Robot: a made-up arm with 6 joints.
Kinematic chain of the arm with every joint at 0, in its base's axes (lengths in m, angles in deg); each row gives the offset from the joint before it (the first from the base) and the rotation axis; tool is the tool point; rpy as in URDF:
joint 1: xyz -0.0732 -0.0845 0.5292 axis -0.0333 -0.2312 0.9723
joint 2: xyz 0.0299 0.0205 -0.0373 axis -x
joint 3: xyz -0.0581 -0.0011 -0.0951 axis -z
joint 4: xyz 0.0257 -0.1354 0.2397 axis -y
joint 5: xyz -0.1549 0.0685 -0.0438 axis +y
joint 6: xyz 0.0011 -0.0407 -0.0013 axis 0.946 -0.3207 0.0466
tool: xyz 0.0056 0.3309 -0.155 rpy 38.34 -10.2 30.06
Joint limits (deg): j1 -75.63..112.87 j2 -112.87..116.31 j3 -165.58..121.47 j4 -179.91..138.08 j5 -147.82..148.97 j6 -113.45..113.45
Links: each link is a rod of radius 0.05 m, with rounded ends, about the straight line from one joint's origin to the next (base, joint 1, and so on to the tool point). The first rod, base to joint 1, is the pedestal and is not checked.
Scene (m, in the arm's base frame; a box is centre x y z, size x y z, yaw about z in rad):
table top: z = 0
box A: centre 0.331 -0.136 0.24 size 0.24 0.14 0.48 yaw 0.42
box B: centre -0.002 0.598 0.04 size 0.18 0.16 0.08 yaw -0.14
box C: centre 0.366 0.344 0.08 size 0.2 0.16 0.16 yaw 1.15
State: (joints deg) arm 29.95 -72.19 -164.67 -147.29 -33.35 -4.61
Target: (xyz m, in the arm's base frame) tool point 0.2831 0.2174 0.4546
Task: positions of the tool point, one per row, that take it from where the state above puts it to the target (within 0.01 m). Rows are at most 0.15 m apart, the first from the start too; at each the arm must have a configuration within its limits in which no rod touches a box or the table.
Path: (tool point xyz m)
1: 0.1232 -0.4403 0.4322
2: 0.1571 -0.4695 0.4702
3: 0.1738 -0.5096 0.5145
4: 0.2547 -0.4250 0.5412
5: 0.3071 -0.3291 0.5678
6: 0.3316 -0.2304 0.5928
7: 0.3310 -0.1360 0.6150
8: 0.3558 -0.0182 0.5625
9: 0.3394 0.1045 0.5087
10: 0.2831 0.2174 0.4546

